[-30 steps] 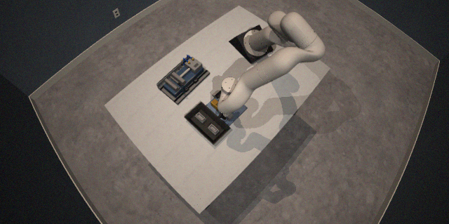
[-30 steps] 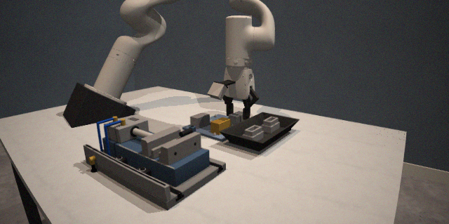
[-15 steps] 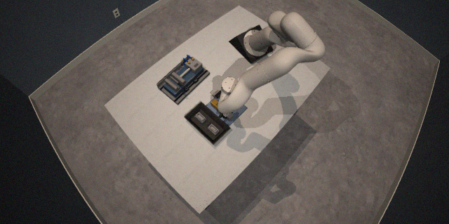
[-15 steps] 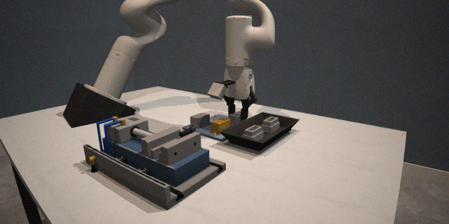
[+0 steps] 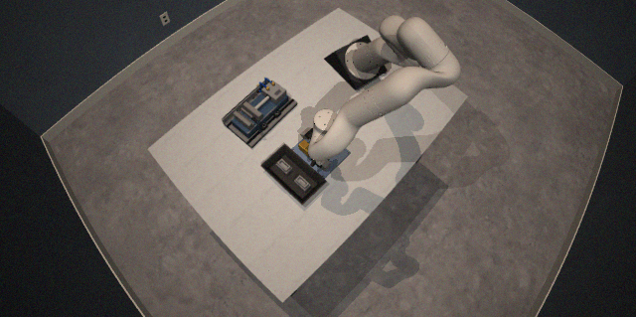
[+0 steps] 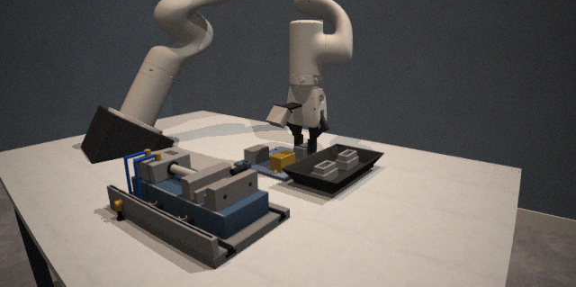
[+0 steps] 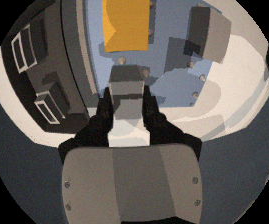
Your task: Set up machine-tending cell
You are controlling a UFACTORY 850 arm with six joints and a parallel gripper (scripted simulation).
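The brass blank is 10 mm behind my hand, 90 mm to the right of it and 20 mm below it. The rest, counted from my hand: grey rail 50 mm behind, 460 mm to the right, 10 mm below; vise 40 mm behind, 360 mm to the right, 10 mm below.
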